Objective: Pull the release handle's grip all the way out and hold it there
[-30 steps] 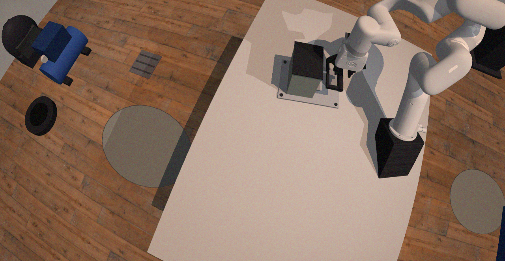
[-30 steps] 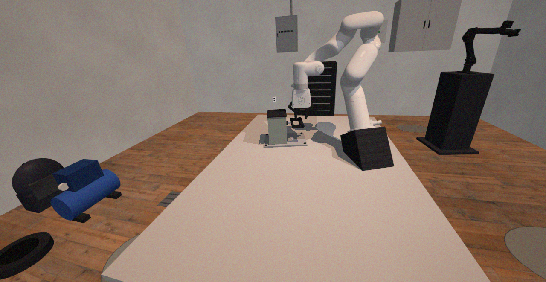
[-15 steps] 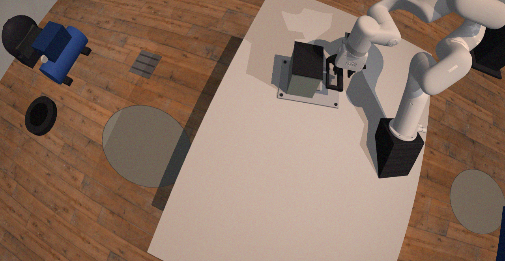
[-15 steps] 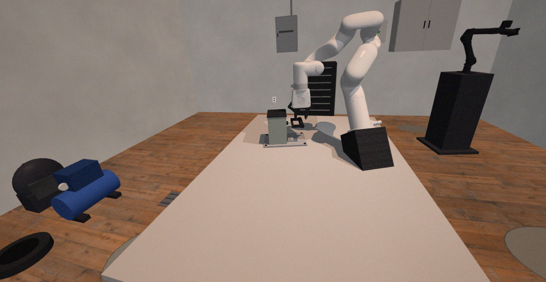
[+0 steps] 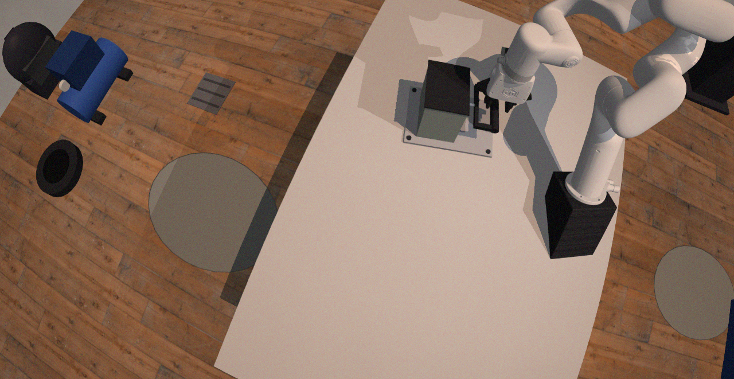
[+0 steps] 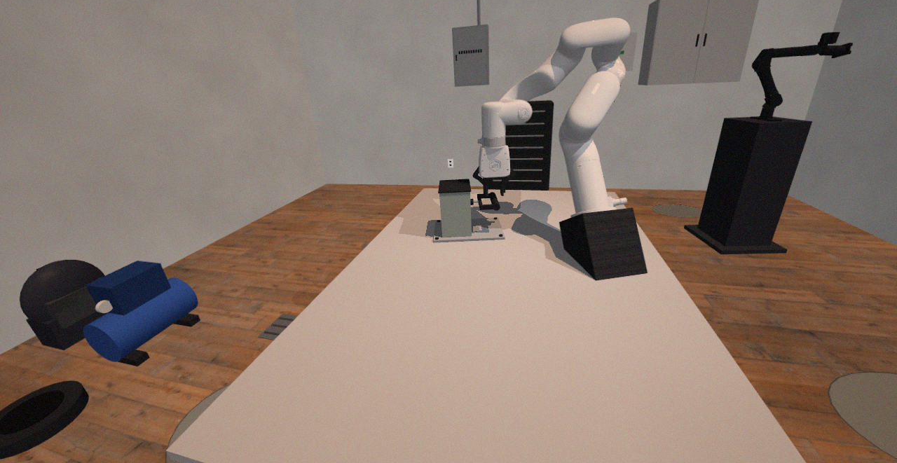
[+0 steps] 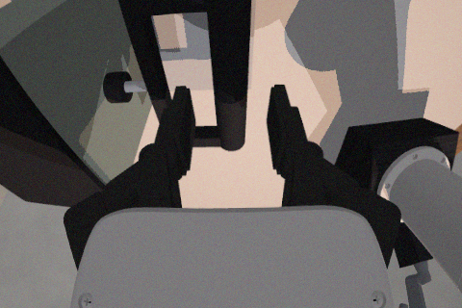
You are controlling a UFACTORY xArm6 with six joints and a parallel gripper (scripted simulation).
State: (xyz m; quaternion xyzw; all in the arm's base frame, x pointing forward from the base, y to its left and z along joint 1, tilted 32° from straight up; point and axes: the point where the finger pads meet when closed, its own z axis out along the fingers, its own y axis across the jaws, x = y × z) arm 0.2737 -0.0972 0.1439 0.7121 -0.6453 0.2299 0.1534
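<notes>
The grey base plate lies 14 cm below my hand, 9 cm ahead of it and 1 cm to the left of it.
</notes>
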